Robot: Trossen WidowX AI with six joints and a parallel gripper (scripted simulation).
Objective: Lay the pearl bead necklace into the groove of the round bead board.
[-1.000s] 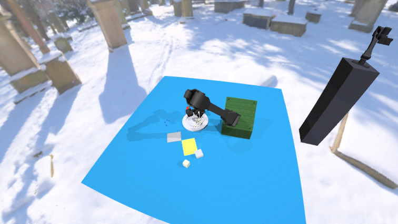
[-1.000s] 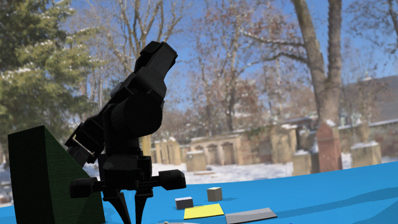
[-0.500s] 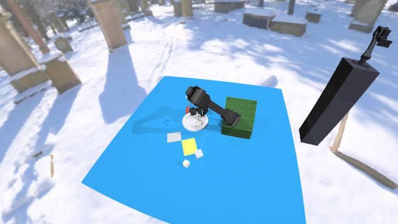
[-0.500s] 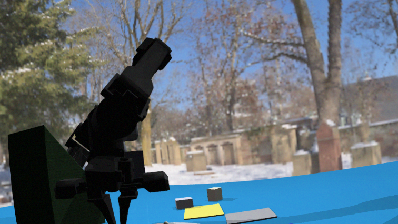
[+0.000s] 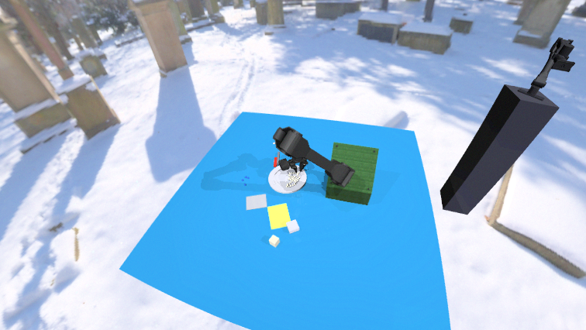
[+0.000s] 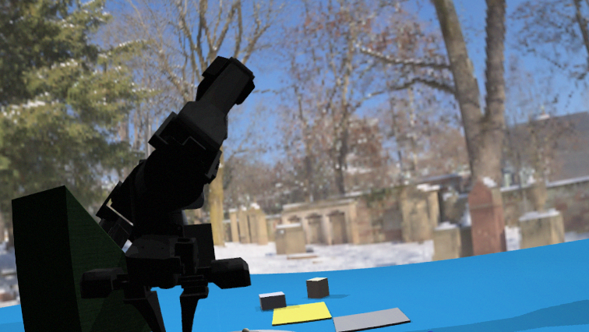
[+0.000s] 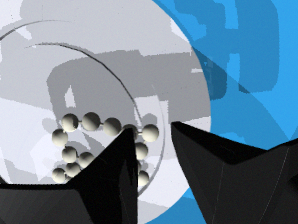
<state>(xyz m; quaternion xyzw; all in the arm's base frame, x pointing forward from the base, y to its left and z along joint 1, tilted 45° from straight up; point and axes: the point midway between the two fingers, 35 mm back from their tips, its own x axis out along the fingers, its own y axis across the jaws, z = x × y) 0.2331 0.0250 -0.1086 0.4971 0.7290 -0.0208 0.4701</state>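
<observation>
My gripper tip is now 4 cm to the right of the round white bead board, 4 cm short of it and 1 cm above it. Round my gripper tip: yellow tile (27 cm to the left, 2 cm below); then red object (15 cm ahead, 6 cm to the right, 2 cm below); then grey tile (23 cm to the left, 13 cm ahead, 2 cm below).
</observation>
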